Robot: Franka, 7 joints.
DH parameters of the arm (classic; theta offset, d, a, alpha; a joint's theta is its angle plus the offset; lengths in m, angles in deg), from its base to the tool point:
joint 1: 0 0.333 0 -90
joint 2: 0 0 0 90
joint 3: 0 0.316 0.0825 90
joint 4: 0 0 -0.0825 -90
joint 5: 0 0.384 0 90
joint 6: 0 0 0.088 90
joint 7: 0 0.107 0 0
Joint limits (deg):
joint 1: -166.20..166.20
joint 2: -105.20..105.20
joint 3: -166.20..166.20
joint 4: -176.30..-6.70
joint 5: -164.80..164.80
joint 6: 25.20..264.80
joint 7: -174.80..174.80
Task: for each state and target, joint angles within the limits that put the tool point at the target. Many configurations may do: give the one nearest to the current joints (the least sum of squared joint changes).
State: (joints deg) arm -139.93 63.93 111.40 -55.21 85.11 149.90 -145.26
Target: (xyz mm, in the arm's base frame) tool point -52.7 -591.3 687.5
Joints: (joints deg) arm -162.32 72.13 118.82 -97.85 88.66 153.12 -145.26
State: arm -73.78 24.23 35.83 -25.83 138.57 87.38 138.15
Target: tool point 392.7 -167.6 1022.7
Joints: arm -55.81 18.93 42.74 -39.13 131.39 79.91 138.15
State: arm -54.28 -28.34 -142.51 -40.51 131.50 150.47 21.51
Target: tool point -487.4 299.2 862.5
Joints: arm -57.89 -7.57 -144.24 -60.42 135.04 171.37 21.51
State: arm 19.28 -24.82 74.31 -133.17 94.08 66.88 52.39
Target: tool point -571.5 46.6 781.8
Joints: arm 53.82 -26.96 83.23 -77.40 110.77 71.66 52.39
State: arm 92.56 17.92 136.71 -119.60 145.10 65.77 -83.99
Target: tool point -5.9 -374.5 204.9
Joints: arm 105.16 -12.06 151.77 -162.15 136.05 74.61 -83.99
